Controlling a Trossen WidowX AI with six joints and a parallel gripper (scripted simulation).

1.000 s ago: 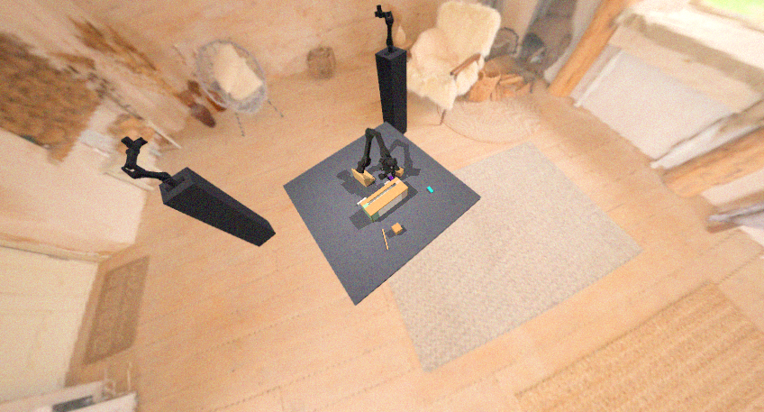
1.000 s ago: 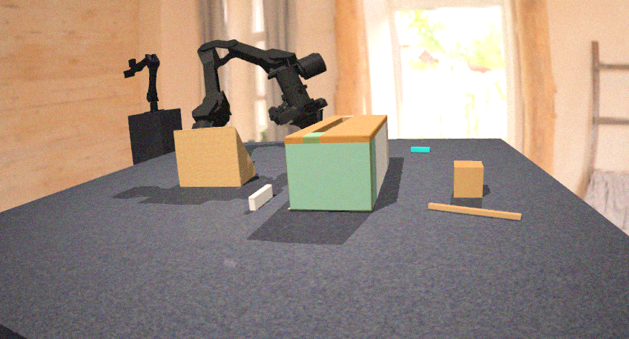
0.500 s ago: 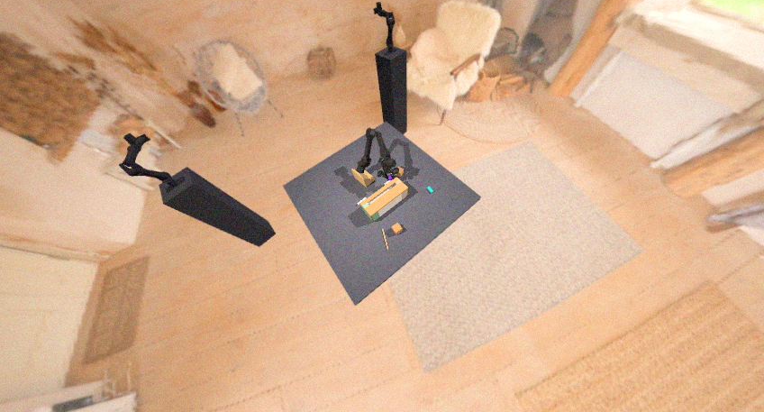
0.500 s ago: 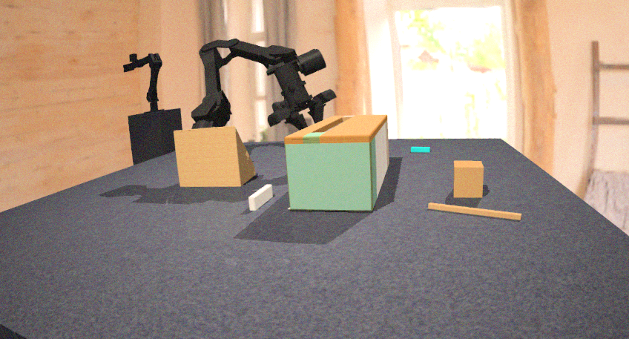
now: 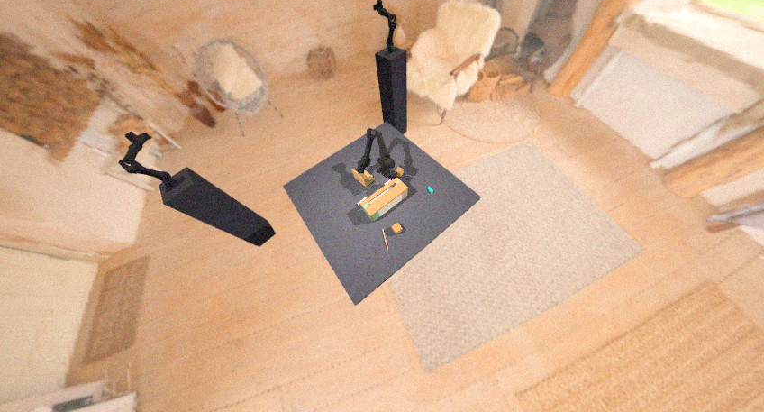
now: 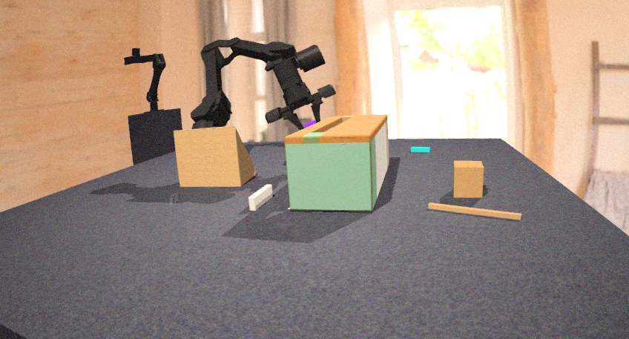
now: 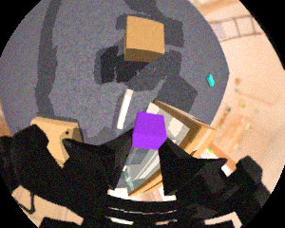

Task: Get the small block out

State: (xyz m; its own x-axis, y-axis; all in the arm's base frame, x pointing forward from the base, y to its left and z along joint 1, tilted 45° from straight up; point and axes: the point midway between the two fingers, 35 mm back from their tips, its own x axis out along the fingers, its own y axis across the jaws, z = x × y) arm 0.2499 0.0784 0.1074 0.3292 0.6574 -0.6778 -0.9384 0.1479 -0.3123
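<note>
My gripper tip is now 1 cm to the right of the purple block, 1 cm below it and 1 cm past it. Round my gripper tip: teal piece: 29 cm ahead, 20 cm to the left, 8 cm below; then thin wooden stick: 38 cm to the right, 33 cm ahead, 8 cm below.
</note>
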